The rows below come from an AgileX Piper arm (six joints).
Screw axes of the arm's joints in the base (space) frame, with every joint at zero. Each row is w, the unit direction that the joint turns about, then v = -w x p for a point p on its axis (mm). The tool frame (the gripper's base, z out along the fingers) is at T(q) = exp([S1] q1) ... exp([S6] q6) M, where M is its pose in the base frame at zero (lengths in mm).
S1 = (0, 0, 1, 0.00, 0.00, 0.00)
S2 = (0, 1, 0, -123.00, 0.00, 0.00)
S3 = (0, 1, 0, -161.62, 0.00, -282.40)
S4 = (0.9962, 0, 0.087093, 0.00, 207.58, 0.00)
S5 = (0, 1, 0, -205.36, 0.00, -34.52)
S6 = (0.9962, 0, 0.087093, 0.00, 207.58, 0.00)
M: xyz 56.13 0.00 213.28 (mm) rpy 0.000 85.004 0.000 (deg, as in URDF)
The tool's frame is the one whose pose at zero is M.
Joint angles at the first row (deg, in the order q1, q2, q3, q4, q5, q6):
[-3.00 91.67 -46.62 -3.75 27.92 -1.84]
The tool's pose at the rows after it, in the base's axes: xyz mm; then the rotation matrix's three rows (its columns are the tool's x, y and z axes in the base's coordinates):
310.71, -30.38, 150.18; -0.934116, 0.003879, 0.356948; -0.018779, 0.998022, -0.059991; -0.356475, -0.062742, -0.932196
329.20, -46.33, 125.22; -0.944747, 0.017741, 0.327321; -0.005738, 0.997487, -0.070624; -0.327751, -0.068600, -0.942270
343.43, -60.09, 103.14; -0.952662, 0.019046, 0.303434; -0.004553, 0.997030, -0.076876; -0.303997, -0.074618, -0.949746
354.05, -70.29, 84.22; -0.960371, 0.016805, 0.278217; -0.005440, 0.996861, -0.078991; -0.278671, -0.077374, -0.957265
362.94, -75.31, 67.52; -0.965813, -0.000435, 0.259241; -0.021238, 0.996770, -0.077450; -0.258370, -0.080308, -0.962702
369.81, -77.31, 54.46; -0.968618, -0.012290, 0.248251; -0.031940, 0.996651, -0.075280; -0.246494, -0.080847, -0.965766
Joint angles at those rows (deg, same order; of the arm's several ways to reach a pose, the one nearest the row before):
[-5.12 99.58 -50.09 -3.87 24.40 -2.33]
[-7.59 106.64 -53.67 -4.00 22.57 -3.81]
[-9.54 112.52 -57.01 -4.02 21.36 -5.61]
[-10.87 117.32 -60.05 -4.02 21.03 -7.00]
[-11.37 121.34 -62.68 -4.02 20.74 -8.45]
[-11.47 124.39 -64.72 -4.02 20.40 -9.18]

